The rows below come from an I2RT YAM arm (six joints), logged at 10 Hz.
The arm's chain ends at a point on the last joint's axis. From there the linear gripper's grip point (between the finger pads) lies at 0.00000 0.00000 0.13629 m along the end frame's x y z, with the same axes.
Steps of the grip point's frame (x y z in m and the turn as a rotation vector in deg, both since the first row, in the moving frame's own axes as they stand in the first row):
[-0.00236 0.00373 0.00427 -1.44 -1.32 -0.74]
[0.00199 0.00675 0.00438 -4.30 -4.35 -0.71]
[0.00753 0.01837 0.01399 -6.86 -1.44 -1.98]
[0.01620 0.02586 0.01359 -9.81 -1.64 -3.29]
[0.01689 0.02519 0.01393 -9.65 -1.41 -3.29]
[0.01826 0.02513 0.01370 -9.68 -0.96 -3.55]
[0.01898 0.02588 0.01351 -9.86 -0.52 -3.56]
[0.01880 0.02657 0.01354 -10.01 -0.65 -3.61]
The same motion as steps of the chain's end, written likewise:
[0.00076 0.00029 0.00435 -1.44 -1.32 -0.74]
[0.01225 -0.00352 0.00516 -4.30 -4.35 -0.71]
[0.01066 0.00204 0.01501 -6.86 -1.44 -1.98]
[0.01941 0.00254 0.01564 -9.81 -1.64 -3.29]
[0.01957 0.00226 0.01590 -9.65 -1.41 -3.29]
[0.01982 0.00216 0.01566 -9.68 -0.96 -3.55]
[0.01948 0.00252 0.01553 -9.86 -0.52 -3.56]
[0.01959 0.00285 0.01562 -10.01 -0.65 -3.61]

